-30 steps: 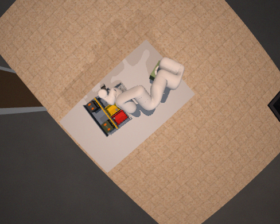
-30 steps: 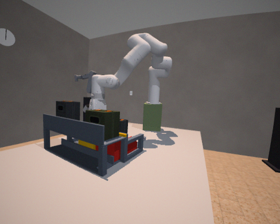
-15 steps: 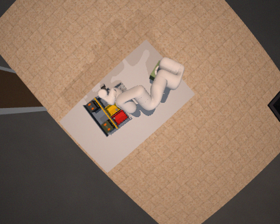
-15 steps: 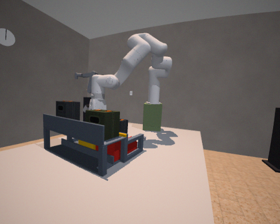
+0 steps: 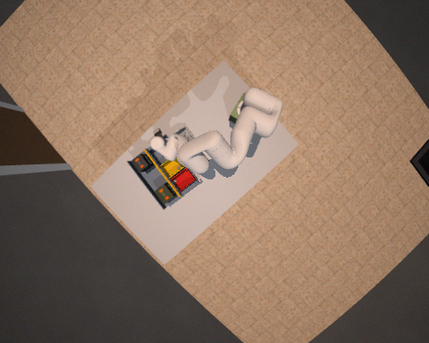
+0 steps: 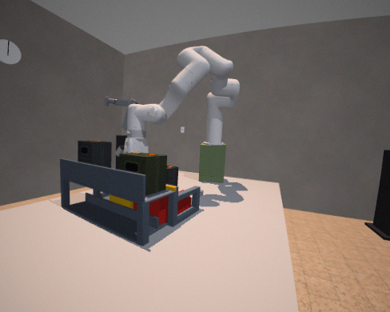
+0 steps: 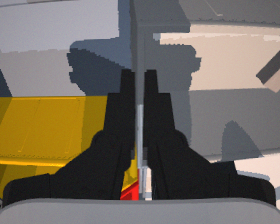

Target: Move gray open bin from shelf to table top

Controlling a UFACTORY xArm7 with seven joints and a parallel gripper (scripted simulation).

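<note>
Now: the gray open bin 8 cm behind my hand, 1 cm to the left of it and 4 cm below it. Round my hand: red bin (12 cm ahead, 21 cm to the left, 4 cm below); yellow bin (10 cm ahead, 10 cm to the left, 4 cm below).
</note>
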